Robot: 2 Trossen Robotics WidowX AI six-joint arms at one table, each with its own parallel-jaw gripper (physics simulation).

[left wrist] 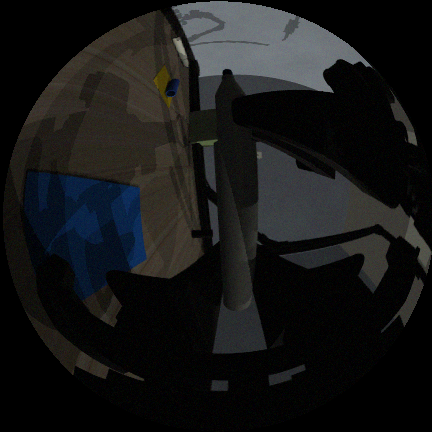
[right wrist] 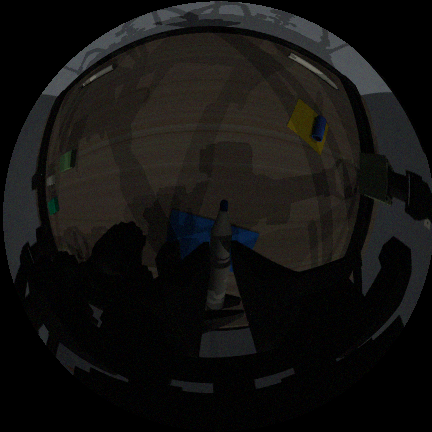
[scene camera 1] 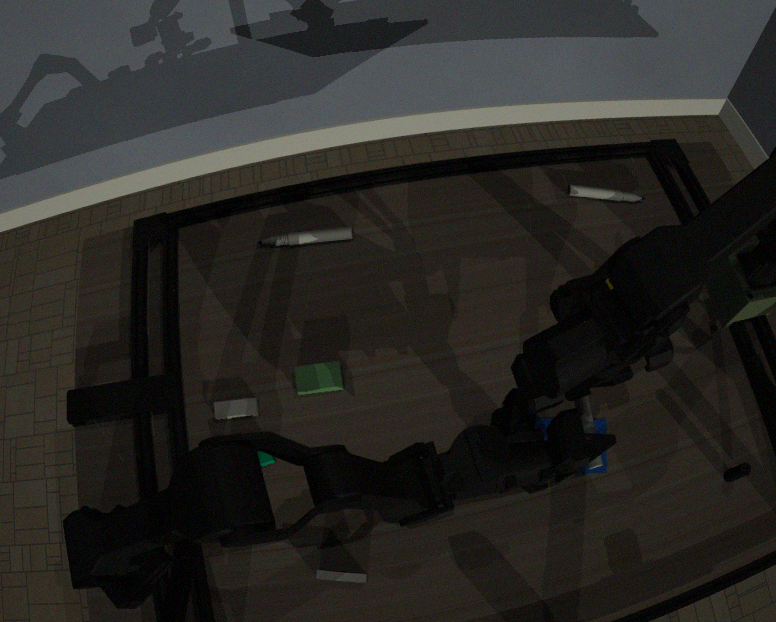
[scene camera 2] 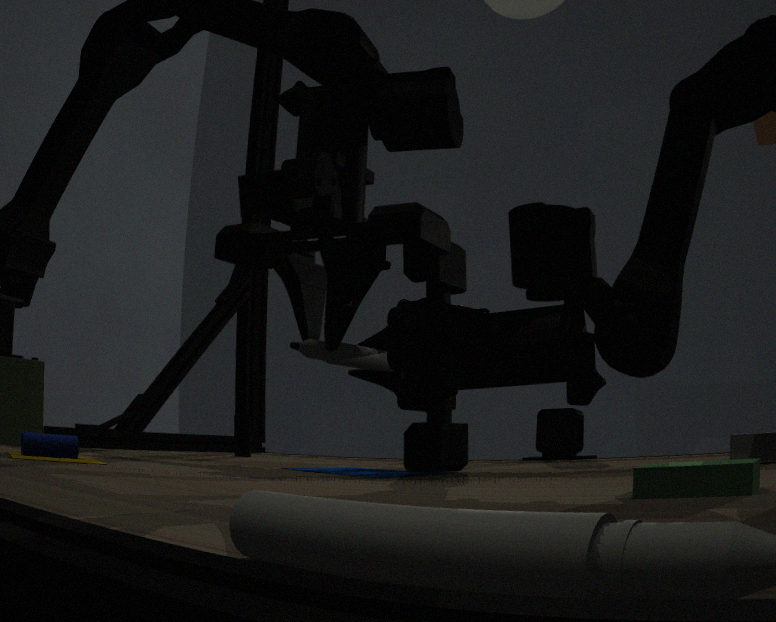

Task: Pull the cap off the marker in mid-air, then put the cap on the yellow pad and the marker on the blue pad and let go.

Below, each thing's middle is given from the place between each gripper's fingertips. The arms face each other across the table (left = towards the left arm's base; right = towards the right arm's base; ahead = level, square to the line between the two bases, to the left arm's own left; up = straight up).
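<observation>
Yellow pad [right wrist: 302,120]: 20 cm ahead of my left hand, 17 cm to the right of it, 9 cm below it. Black cap [scene camera 2: 242,423]: 14 cm behind my left hand, 19 cm to the right of it and 7 cm below it. Light green block [scene camera 1: 323,377]: 25 cm ahead of my left hand, 28 cm to the left of it, 9 cm below it. The blue pad [scene camera 2: 350,471] is 3 cm ahead of my left hand, 3 cm to the left of it and 9 cm below it.
Distances from my right hand: yellow pad 120 mm ahead, 180 mm to the right, 90 mm below; black cap 220 mm behind, 200 mm to the right, 70 mm below; light green block 170 mm ahead, 270 mm to the left, 90 mm below; blue pad 50 mm behind, 20 mm to the left, 90 mm below.
</observation>
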